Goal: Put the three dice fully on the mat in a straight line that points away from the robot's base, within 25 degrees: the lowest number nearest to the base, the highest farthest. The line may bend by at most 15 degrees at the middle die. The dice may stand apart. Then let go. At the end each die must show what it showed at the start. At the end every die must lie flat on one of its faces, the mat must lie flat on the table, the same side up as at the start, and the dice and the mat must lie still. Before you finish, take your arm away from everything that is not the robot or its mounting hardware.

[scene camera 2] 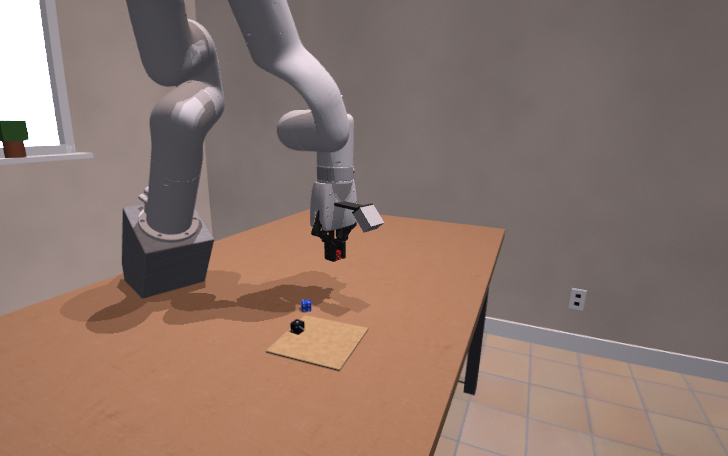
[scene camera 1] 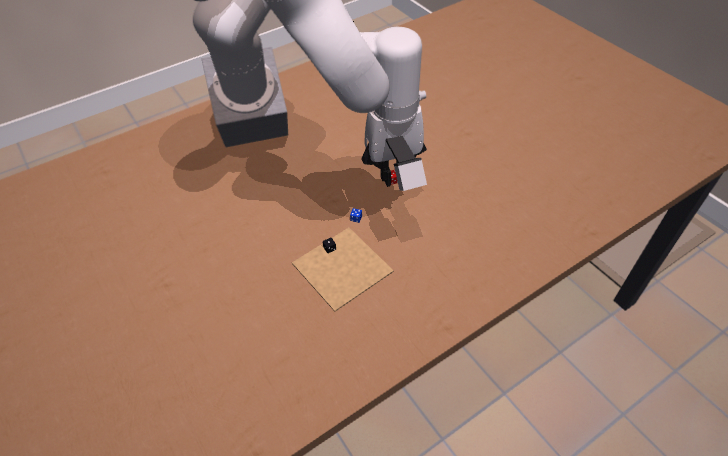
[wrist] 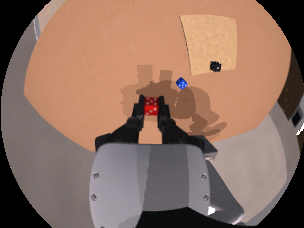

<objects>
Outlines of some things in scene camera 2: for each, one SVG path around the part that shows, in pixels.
The gripper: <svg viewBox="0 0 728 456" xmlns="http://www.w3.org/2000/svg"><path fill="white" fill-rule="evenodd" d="M317 179L317 182L313 184L311 195L310 225L313 227L311 234L319 237L324 242L325 259L335 262L336 249L341 251L342 259L346 258L346 241L351 230L357 225L356 220L363 232L379 228L384 221L373 203L366 205L357 204L354 180L321 181Z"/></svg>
A tan mat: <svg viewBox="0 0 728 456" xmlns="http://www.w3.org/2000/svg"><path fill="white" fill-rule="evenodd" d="M266 350L266 353L340 372L369 328L304 315L300 319L305 322L305 330L299 335L292 333L290 328Z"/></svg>
</objects>
